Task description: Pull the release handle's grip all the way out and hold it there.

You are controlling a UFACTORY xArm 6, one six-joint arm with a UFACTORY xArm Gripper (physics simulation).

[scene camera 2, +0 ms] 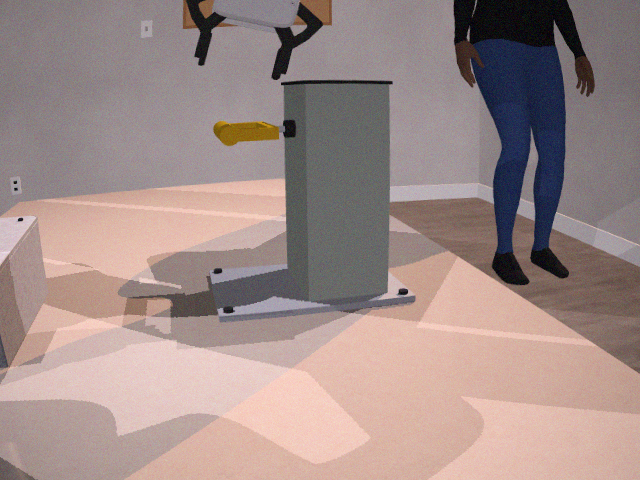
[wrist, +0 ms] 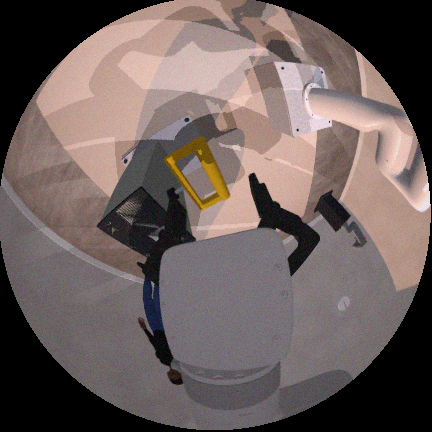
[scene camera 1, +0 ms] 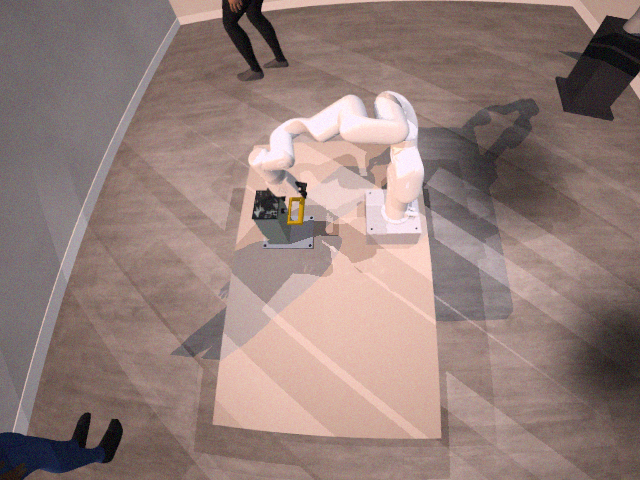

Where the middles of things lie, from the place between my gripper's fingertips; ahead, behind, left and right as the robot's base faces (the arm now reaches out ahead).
Labels:
My gripper is now 8 cm short of the bolted base plate (scene camera 2: 261, 292), 4 cm to the right of it and 28 cm above it.

